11 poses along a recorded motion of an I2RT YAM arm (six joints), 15 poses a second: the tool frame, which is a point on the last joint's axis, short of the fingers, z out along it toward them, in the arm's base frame.
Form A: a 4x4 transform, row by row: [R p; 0 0 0 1], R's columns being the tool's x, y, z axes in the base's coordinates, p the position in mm. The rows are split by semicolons.
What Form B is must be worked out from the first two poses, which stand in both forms.
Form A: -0.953 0.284 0.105 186; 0.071 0.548 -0.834 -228; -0.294 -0.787 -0.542 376; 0 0 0 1
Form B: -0.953 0.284 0.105 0.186; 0.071 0.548 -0.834 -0.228; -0.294 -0.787 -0.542 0.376; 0 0 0 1
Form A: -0.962 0.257 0.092 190; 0.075 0.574 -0.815 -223; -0.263 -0.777 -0.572 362; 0 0 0 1
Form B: -0.962 0.257 0.092 0.190; 0.075 0.574 -0.815 -0.223; -0.263 -0.777 -0.572 0.362; 0 0 0 1
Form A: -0.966 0.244 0.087 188; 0.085 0.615 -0.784 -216; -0.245 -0.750 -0.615 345; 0 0 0 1
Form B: -0.966 0.244 0.087 0.188; 0.085 0.615 -0.784 -0.216; -0.245 -0.750 -0.615 0.345; 0 0 0 1
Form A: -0.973 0.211 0.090 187; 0.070 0.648 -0.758 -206; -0.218 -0.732 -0.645 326; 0 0 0 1
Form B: -0.973 0.211 0.090 0.187; 0.070 0.648 -0.758 -0.206; -0.218 -0.732 -0.645 0.326; 0 0 0 1
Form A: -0.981 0.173 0.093 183; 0.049 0.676 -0.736 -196; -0.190 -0.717 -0.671 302; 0 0 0 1
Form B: -0.981 0.173 0.093 0.183; 0.049 0.676 -0.736 -0.196; -0.190 -0.717 -0.671 0.302; 0 0 0 1
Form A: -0.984 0.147 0.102 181; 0.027 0.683 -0.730 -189; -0.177 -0.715 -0.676 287; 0 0 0 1
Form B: -0.984 0.147 0.102 0.181; 0.027 0.683 -0.730 -0.189; -0.177 -0.715 -0.676 0.287; 0 0 0 1
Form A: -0.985 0.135 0.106 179; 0.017 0.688 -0.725 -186; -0.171 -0.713 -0.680 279; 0 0 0 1
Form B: -0.985 0.135 0.106 0.179; 0.017 0.688 -0.725 -0.186; -0.171 -0.713 -0.680 0.279; 0 0 0 1
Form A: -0.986 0.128 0.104 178; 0.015 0.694 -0.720 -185; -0.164 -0.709 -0.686 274; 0 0 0 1
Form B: -0.986 0.128 0.104 0.178; 0.015 0.694 -0.720 -0.185; -0.164 -0.709 -0.686 0.274; 0 0 0 1
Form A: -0.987 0.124 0.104 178; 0.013 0.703 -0.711 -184; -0.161 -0.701 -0.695 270; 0 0 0 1
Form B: -0.987 0.124 0.104 0.178; 0.013 0.703 -0.711 -0.184; -0.161 -0.701 -0.695 0.270; 0 0 0 1
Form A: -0.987 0.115 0.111 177; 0.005 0.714 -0.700 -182; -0.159 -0.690 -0.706 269; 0 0 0 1
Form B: -0.987 0.115 0.111 0.177; 0.005 0.714 -0.700 -0.182; -0.159 -0.690 -0.706 0.269; 0 0 0 1
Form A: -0.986 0.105 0.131 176; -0.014 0.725 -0.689 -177; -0.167 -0.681 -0.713 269; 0 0 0 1
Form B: -0.986 0.105 0.131 0.176; -0.014 0.725 -0.689 -0.177; -0.167 -0.681 -0.713 0.269; 0 0 0 1
